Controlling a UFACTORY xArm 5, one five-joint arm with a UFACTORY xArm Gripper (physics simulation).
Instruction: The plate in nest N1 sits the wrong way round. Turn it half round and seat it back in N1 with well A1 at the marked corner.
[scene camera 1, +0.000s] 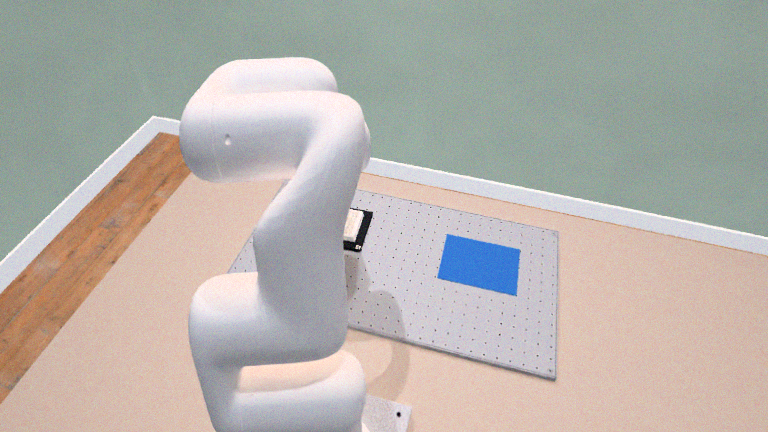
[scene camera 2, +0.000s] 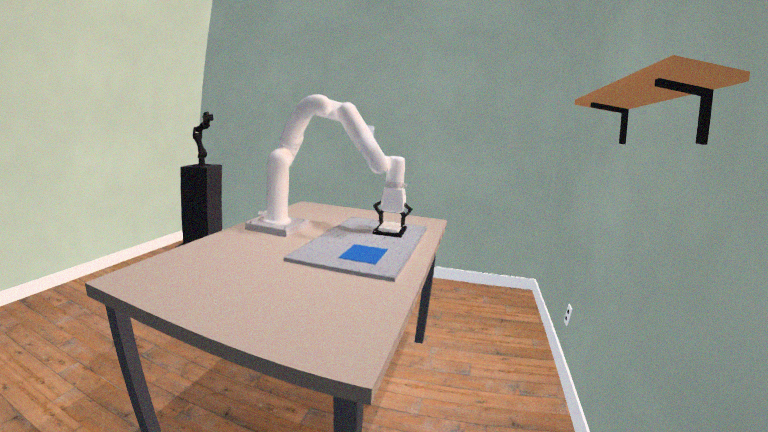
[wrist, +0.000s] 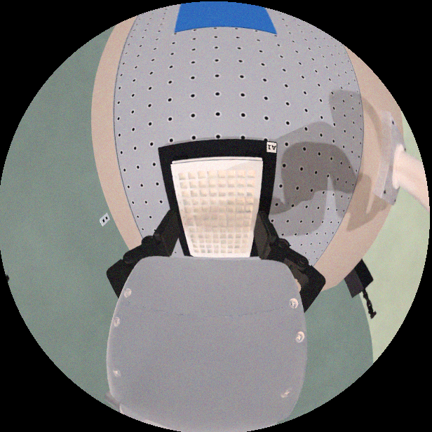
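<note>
The cream well plate (scene camera 1: 352, 224) (scene camera 2: 390, 227) (wrist: 217, 200) lies in the black nest (scene camera 1: 367, 224) (scene camera 2: 389, 234) (wrist: 215, 149) with its grid of wells facing up. A white A1 label (scene camera 1: 358, 247) (wrist: 271, 147) sits on one corner of the nest's rim and reads upside down in the wrist view. No A1 mark on the plate can be made out. My gripper (scene camera 2: 392, 222) (wrist: 215, 221) is open, low over the nest, with one black finger at each long side of the plate. In scene camera 1's view my arm hides the gripper and part of the nest.
The nest stands on a grey perforated board (scene camera 1: 456, 333) (scene camera 2: 316, 255) (wrist: 217, 105). A blue rectangle (scene camera 1: 479, 264) (scene camera 2: 363, 253) (wrist: 225, 17) lies on the board, apart from the nest. The board lies on the beige table (scene camera 1: 644, 333) (scene camera 2: 241, 300). A wall shelf (scene camera 2: 665, 80) hangs at the right.
</note>
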